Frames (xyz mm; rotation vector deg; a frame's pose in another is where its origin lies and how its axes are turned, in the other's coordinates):
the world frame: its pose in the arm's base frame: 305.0 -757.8 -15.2 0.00 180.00 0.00
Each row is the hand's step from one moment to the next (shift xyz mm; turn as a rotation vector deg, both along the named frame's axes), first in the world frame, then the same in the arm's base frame.
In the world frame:
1: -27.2 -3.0 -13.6 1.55 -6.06 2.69
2: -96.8 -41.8 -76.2 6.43 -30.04 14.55
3: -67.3 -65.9 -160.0 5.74 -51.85 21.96
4: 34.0 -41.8 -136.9 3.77 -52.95 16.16
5: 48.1 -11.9 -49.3 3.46 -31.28 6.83
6: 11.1 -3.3 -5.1 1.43 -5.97 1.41
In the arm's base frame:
1: 27.2 -3.0 13.6 -1.55 -6.06 -2.69
2: 96.8 -41.8 76.2 -6.43 -30.04 -14.55
3: 67.3 -65.9 160.0 -5.74 -51.85 -21.96
4: -34.0 -41.8 136.9 -3.77 -52.95 -16.16
5: -48.1 -11.9 49.3 -3.46 -31.28 -6.83
6: -11.1 -3.3 5.1 -1.43 -5.97 -1.41

